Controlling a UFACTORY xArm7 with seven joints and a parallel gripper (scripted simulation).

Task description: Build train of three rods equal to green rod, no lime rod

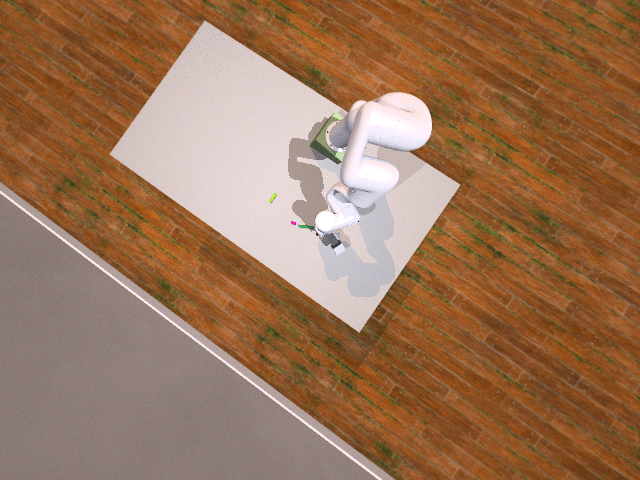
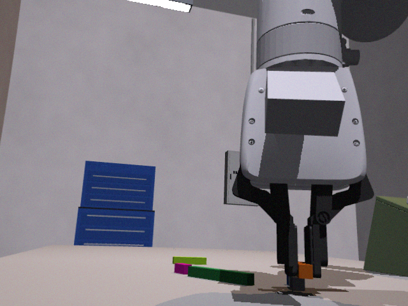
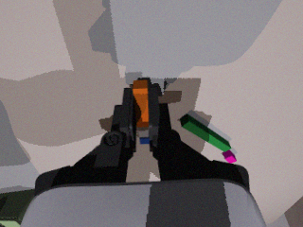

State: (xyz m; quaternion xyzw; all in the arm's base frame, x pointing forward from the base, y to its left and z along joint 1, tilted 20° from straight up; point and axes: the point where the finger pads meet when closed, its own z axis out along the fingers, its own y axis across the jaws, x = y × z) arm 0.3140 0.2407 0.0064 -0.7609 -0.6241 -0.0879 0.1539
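My hand is 20 mm above the orange rod. The rest, counted from my hand: grey rod 40 mm to the right, 30 mm below, 10 mm behind; then blue rod 60 mm to the right, 30 mm below, 10 mm behind; then green rod 70 mm to the right, 60 mm ahead, 30 mm below.
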